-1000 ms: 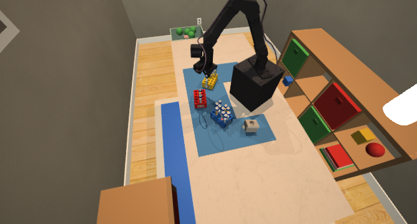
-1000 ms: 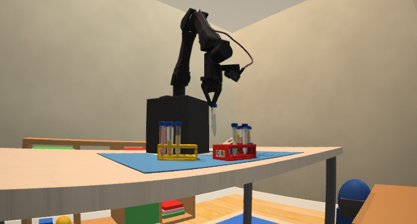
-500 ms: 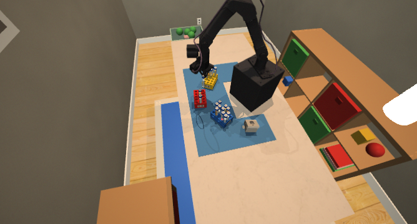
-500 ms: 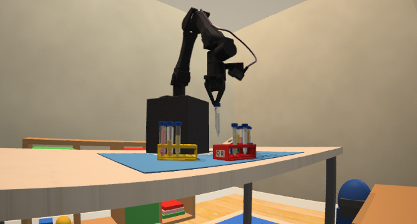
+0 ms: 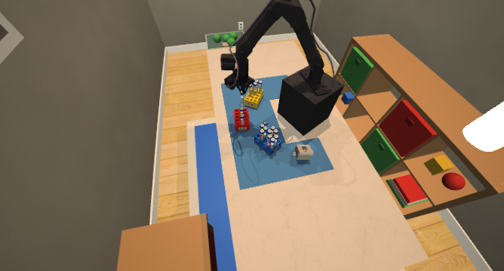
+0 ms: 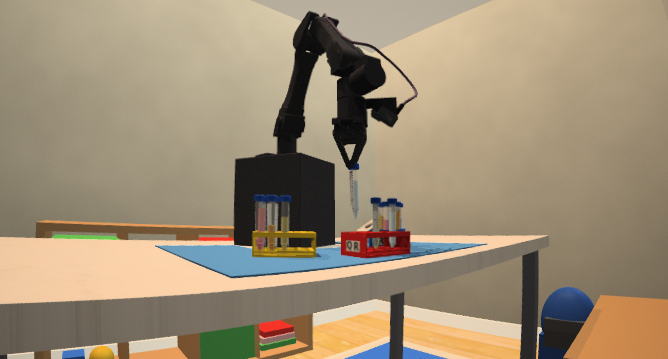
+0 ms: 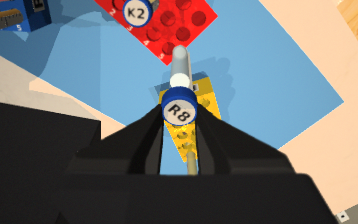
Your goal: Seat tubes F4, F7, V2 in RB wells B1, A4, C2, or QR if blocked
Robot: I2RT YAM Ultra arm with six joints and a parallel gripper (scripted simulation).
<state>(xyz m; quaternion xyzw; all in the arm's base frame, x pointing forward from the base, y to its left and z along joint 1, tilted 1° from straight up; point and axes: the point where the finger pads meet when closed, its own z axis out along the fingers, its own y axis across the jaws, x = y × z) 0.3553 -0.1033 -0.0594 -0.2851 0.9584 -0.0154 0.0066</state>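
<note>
Now: hand 10 mm short of the tube R8 and 60 mm above it. The rest, counted from my hand: red rack (30 mm ahead, 50 mm to the left, 170 mm below); rack RB (100 mm behind, 100 mm to the right, 170 mm below); tube (30 mm ahead, 50 mm to the left, 130 mm below).
</note>
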